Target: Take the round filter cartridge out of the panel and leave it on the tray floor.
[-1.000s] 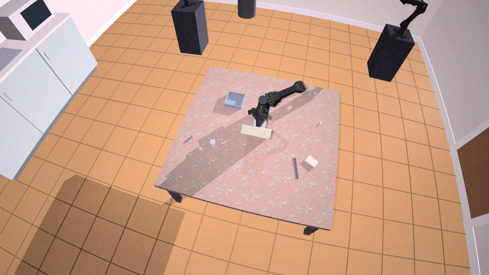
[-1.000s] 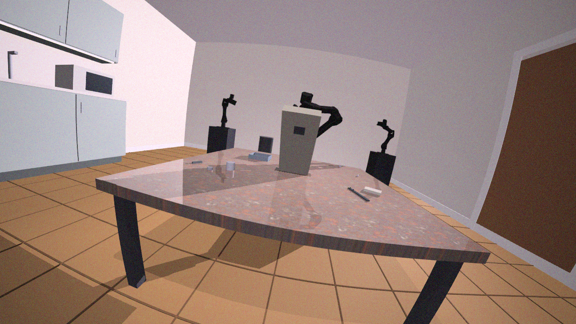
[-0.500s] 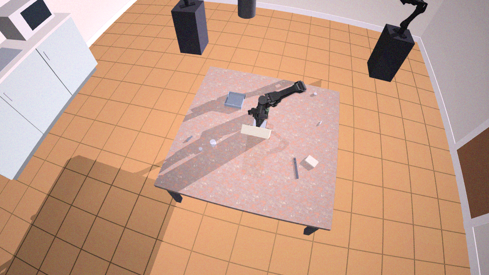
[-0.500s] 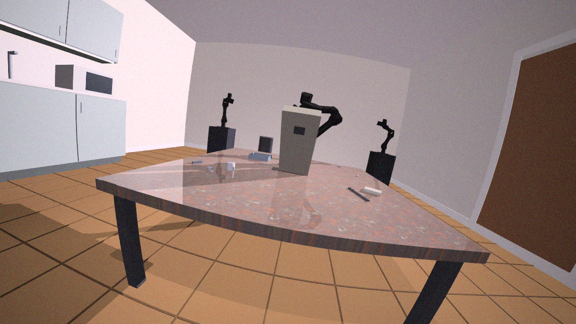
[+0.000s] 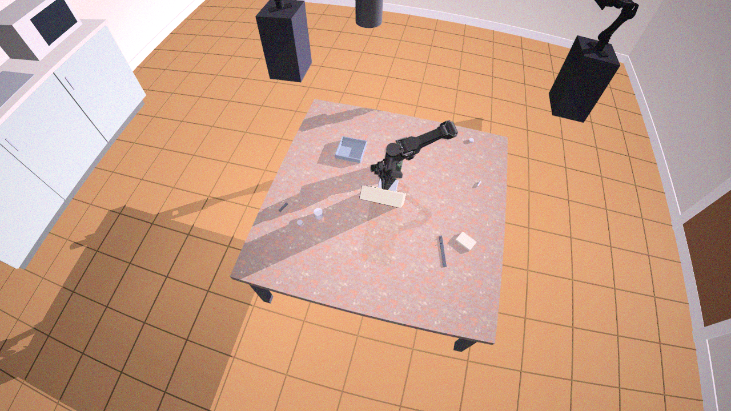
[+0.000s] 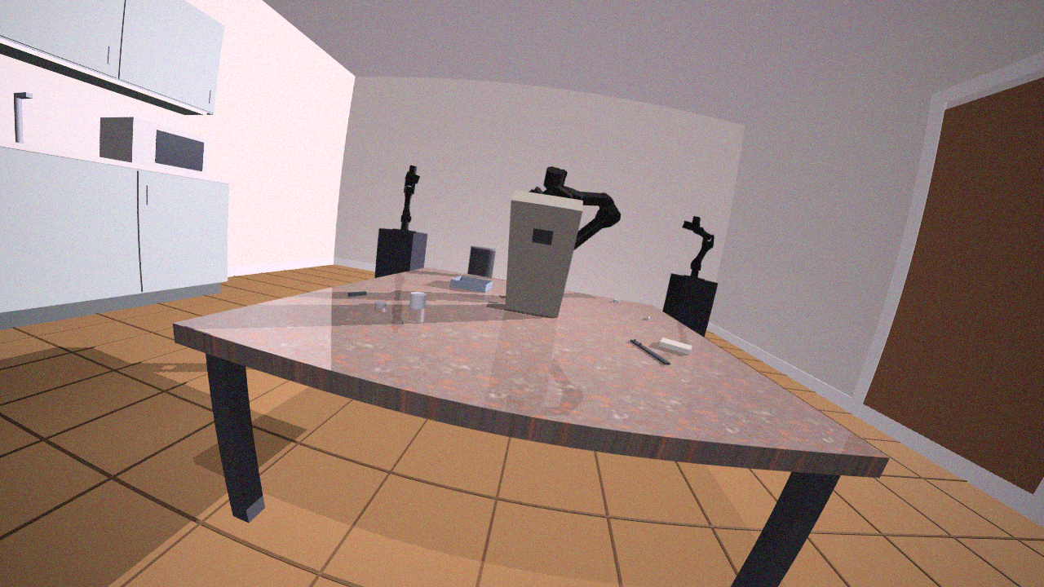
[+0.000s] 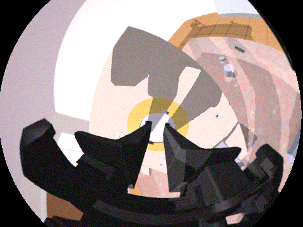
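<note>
My gripper tip is 10 mm short of the white round filter cartridge and 10 mm above it. From my gripper tip the other things lie so: beige block: 450 mm to the left, 270 mm below, 20 mm ahead; grey-blue tray: 430 mm behind, 270 mm to the right, 270 mm below.
</note>
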